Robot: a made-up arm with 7 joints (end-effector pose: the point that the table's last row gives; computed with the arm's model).
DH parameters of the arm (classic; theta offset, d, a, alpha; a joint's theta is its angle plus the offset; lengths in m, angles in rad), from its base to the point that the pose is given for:
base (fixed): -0.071 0 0 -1.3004
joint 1: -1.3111 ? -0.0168 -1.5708
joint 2: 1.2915 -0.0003 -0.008 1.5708
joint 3: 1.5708 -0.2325 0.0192 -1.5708
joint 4: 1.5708 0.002 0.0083 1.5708
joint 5: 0 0.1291 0 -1.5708
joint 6: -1.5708 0 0.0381 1.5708
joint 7: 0 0.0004 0 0
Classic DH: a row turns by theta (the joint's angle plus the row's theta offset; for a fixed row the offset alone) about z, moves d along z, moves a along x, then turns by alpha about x.
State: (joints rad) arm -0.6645 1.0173 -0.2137 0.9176 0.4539 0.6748 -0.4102
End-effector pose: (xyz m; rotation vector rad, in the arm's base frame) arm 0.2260 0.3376 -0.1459 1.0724 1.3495 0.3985
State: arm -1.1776 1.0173 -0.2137 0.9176 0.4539 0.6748 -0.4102
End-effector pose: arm 0.3127 0.2968 -0.0215 0.9522 0.8384 0.4971
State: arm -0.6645 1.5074 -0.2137 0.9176 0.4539 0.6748 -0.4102
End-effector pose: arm 0.1705 0.4018 0.0159 1.2787 1.3215 0.9039
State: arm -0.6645 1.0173 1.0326 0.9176 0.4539 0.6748 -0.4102
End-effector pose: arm 0.1539 0.3999 -0.0932 0.0120 0.7324 0.8835
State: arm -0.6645 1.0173 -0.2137 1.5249 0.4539 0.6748 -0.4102
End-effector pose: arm 0.1423 0.3778 -0.1729 0.7787 1.9149 0.6148
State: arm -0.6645 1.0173 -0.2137 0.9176 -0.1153 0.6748 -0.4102
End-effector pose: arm 0.2252 0.3325 -0.1581 0.5057 1.2043 0.2885
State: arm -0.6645 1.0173 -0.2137 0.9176 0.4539 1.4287 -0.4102
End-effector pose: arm 0.1986 0.3386 -0.1402 0.7000 1.8151 1.0022
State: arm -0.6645 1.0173 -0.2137 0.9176 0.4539 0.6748 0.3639
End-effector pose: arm 0.2260 0.3376 -0.1459 1.5746 0.8854 0.9598
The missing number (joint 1, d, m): 0.0472
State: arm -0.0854 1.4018 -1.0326 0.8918 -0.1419 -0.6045 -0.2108
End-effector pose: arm 0.0516 0.3748 -0.1730 1.2113 1.1796 -0.8494
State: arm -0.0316 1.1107 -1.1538 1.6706 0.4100 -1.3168 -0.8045
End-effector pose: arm -0.0379 0.3726 -0.1877 0.4403 1.8006 -1.9696
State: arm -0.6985 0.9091 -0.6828 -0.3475 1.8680 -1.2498 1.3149
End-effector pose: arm 0.2058 0.1036 -0.1567 0.8010 -2.1037 -1.4185
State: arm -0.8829 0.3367 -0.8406 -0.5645 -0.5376 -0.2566 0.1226
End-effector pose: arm 0.1847 -0.0429 -0.0809 -0.3829 -0.8378 -1.1878
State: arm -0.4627 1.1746 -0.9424 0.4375 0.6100 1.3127 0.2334
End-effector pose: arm 0.1715 0.2991 -0.1843 2.4069 0.9972 0.6804
